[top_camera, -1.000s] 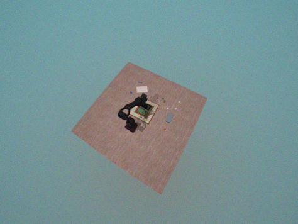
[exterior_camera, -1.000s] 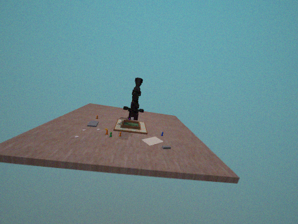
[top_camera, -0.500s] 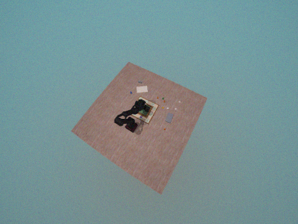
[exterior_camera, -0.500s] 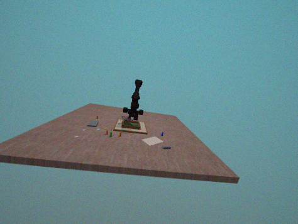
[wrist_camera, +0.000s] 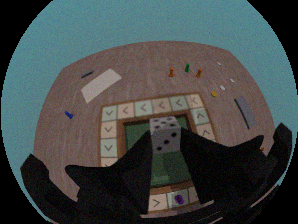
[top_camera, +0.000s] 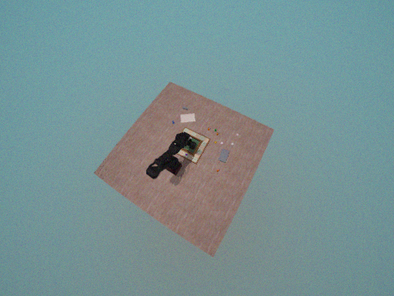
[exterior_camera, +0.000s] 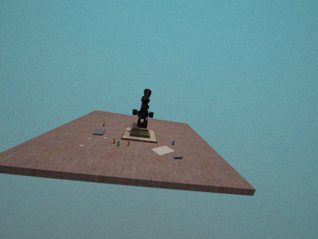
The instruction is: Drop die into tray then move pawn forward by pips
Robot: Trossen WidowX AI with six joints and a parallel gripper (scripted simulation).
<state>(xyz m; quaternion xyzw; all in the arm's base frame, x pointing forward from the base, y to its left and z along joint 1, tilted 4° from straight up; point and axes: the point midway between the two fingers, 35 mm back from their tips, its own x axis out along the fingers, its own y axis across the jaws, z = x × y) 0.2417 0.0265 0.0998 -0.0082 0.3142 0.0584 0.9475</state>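
Right now the purple pawn is 11 cm behind my gripper tip, 10 cm below it and 4 cm to the right of it. Also, from my gripper tip: green pawn: 27 cm ahead, 12 cm below, 10 cm to the right; then white die: right at my gripper tip; then green dice tray: 12 cm below, 1 cm behind.
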